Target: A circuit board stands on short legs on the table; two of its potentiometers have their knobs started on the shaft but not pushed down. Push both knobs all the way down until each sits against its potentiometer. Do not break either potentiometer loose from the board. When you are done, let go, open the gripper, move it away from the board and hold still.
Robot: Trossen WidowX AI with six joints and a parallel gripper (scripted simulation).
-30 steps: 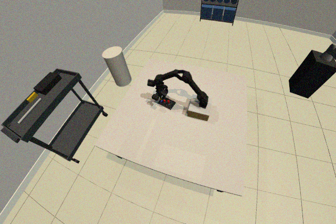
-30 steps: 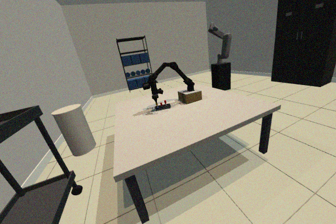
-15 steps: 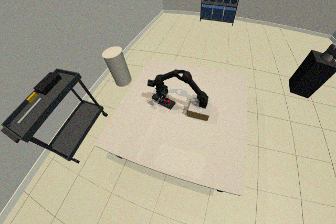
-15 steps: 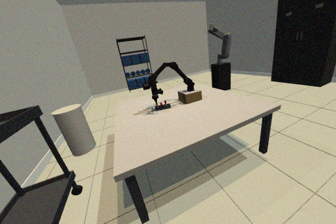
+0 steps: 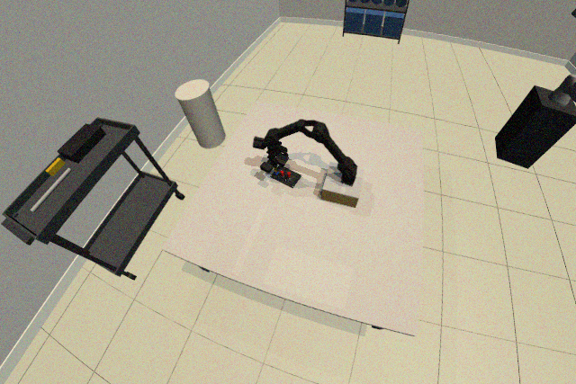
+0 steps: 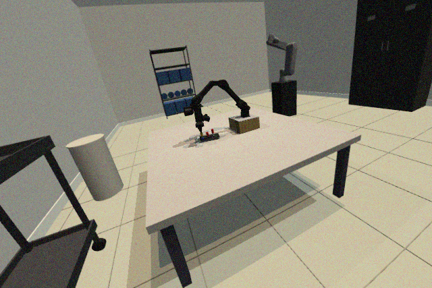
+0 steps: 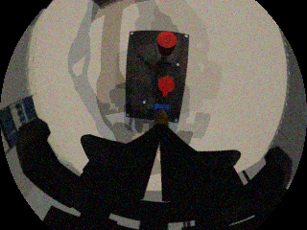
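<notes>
My gripper tip is 3 cm above the knob.
</notes>
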